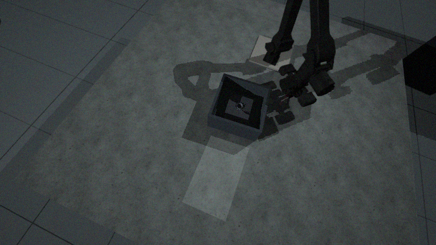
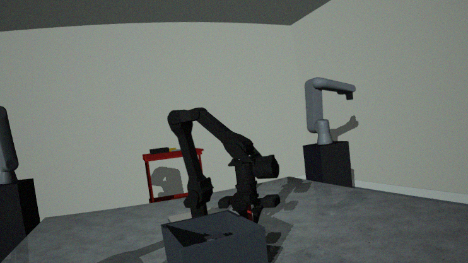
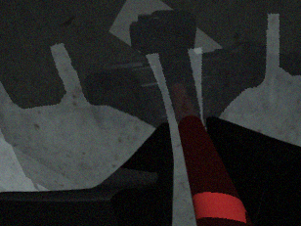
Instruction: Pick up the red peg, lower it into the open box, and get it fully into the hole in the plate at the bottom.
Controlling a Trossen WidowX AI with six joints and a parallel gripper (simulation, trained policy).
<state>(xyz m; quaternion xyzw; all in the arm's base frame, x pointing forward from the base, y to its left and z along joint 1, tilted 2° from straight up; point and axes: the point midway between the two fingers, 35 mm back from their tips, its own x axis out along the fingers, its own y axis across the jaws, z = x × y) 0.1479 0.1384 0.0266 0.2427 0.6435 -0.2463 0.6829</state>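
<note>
My gripper tip is 18 cm short of the plate, 16 cm to the left of it and 4 cm below it. From my gripper tip the other things lie so: box (18 cm ahead, 16 cm to the right, 2 cm above); red peg (4 cm above).
</note>
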